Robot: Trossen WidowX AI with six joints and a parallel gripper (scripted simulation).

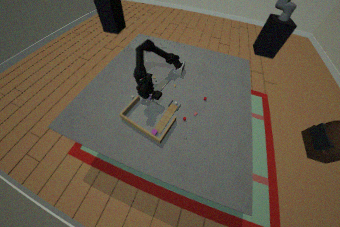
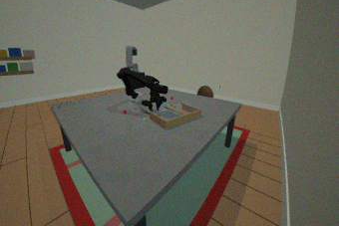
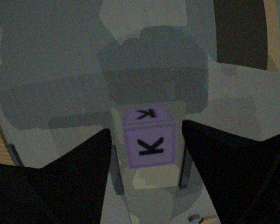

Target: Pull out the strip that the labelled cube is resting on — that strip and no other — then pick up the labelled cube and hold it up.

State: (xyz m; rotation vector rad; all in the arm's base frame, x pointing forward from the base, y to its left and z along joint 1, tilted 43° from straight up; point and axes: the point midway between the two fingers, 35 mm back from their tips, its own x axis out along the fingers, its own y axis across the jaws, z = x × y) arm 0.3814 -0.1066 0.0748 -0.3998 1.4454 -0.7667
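Now: the pale green-grey strip 11 cm behind my gripper tip, 3 cm to the left of it and 1 cm below it. The rest, counted from my gripper tip: cube (right at my gripper tip).
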